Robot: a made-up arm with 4 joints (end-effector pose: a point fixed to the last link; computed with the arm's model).
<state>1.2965 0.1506 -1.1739 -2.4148</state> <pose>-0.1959 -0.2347 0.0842 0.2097 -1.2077 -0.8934</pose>
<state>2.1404 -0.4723 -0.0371 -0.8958</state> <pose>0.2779 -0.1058 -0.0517 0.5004 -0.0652 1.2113</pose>
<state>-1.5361 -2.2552 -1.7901 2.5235</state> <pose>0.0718 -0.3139 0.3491 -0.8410 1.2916 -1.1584</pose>
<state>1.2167 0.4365 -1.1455 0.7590</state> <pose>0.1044 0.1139 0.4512 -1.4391 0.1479 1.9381</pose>
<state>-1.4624 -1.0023 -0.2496 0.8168</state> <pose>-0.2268 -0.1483 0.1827 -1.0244 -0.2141 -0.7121</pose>
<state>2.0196 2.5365 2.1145 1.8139</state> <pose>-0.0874 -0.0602 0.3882 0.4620 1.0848 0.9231</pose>
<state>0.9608 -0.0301 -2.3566 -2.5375</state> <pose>-0.1073 -0.1856 0.0171 0.4594 -2.4603 -0.7613</pose>
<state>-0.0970 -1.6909 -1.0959 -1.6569</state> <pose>0.2669 0.0317 -0.2332 0.6150 -2.1071 -2.0693</pose>
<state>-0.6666 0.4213 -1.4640 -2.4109</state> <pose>-0.1893 0.2666 0.1902 -1.5387 -1.1421 -2.0609</pose>
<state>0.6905 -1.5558 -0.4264 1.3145</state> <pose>0.1954 0.0012 0.2707 -0.8562 -1.4669 1.2260</pose>
